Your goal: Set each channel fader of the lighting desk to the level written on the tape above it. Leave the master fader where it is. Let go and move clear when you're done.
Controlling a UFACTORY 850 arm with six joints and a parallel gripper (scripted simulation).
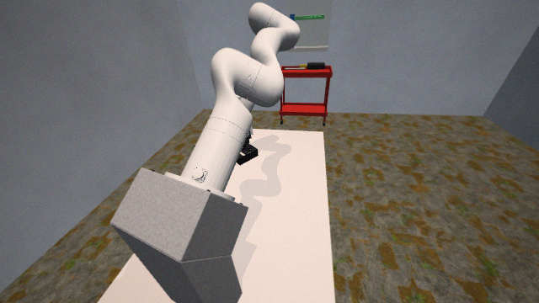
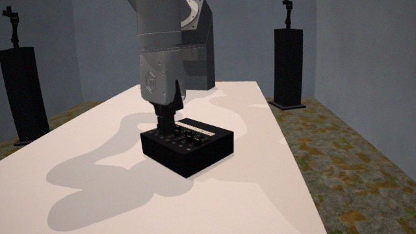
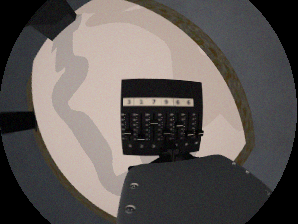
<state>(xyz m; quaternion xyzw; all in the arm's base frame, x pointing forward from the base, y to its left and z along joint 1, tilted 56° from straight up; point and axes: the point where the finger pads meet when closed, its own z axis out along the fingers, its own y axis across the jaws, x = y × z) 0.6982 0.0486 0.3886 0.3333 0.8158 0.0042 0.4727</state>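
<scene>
Right now my hand is 70 mm past the fader cap, 10 mm to the left of it and 20 mm above it.
</scene>
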